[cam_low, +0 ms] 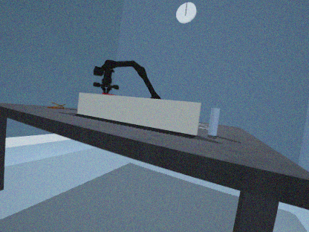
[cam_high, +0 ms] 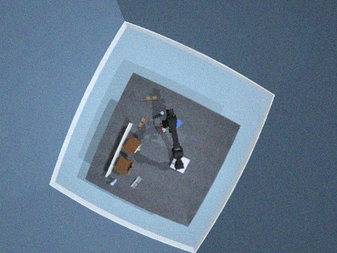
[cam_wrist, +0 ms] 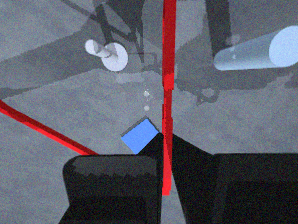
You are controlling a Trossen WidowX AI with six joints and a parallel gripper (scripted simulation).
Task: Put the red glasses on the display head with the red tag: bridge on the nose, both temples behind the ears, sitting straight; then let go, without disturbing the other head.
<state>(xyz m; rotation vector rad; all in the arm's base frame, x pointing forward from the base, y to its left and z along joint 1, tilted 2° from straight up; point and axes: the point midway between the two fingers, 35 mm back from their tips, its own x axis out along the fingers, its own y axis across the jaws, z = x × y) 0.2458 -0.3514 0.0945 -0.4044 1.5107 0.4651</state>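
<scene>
Right now the small white disc is 30 mm ahead of my gripper tip, 100 mm to the left of it and 90 mm below it. The rest, counted from my gripper tip: long pale board (370 mm ahead, 470 mm to the left, 60 mm below); blue square (70 mm behind, 20 mm to the right, 120 mm below).
</scene>
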